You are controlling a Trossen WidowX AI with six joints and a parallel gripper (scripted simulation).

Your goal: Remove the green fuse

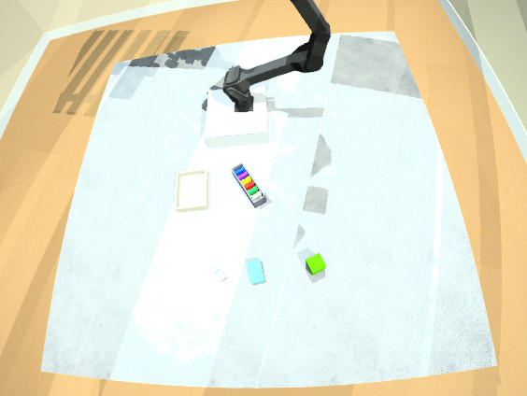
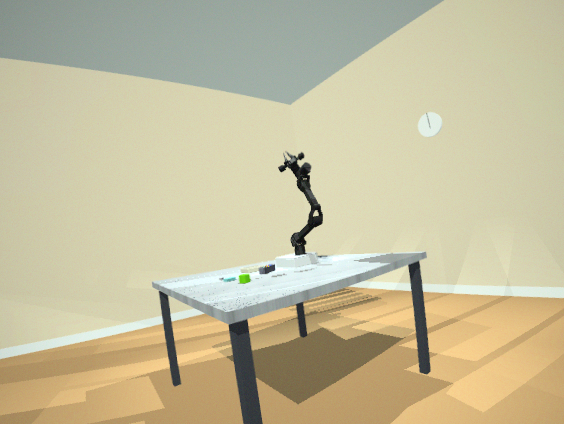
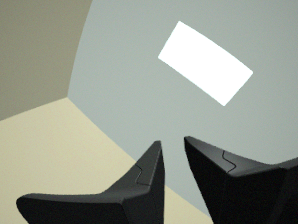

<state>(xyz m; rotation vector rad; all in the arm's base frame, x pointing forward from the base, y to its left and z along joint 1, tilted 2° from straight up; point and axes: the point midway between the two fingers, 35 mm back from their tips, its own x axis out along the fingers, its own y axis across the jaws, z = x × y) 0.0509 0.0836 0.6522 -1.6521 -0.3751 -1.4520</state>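
My gripper tip is 720 mm above the green fuse, 220 mm short of it and 50 mm to the left of it. From my gripper tip the other things lie so: lime cube 730 mm below, 450 mm ahead, 120 mm to the left; light blue flat piece 740 mm below, 460 mm ahead, 40 mm to the right; cream tray 750 mm below, 250 mm to the right, 200 mm ahead.
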